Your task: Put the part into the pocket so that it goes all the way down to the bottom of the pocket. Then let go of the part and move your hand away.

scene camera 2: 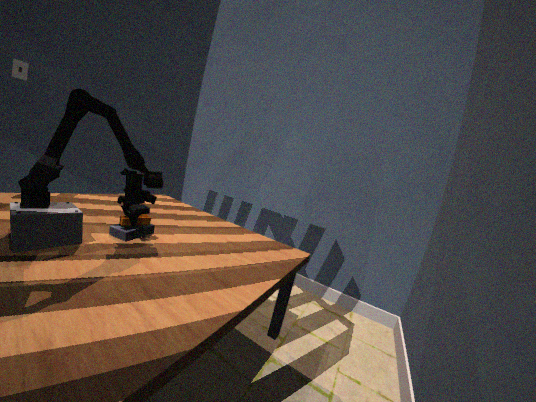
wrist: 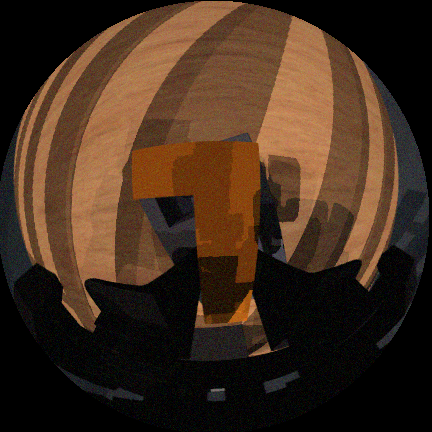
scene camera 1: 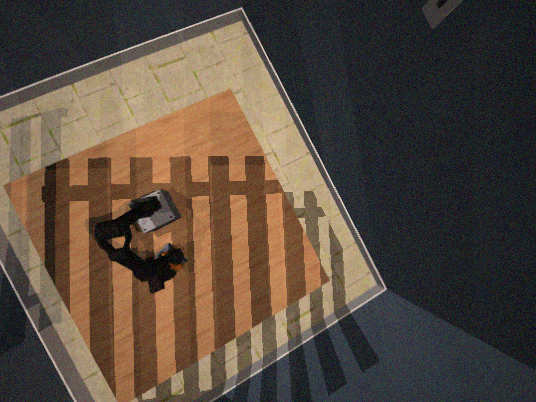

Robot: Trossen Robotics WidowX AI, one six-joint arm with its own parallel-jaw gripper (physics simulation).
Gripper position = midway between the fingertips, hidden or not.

Note:
My gripper (scene camera 2: 132,225) holds an orange part (wrist: 223,176), clear of everything else. Also in view: a pocket block (wrist: 172,217).
My gripper is seen too in the wrist view (wrist: 221,249).

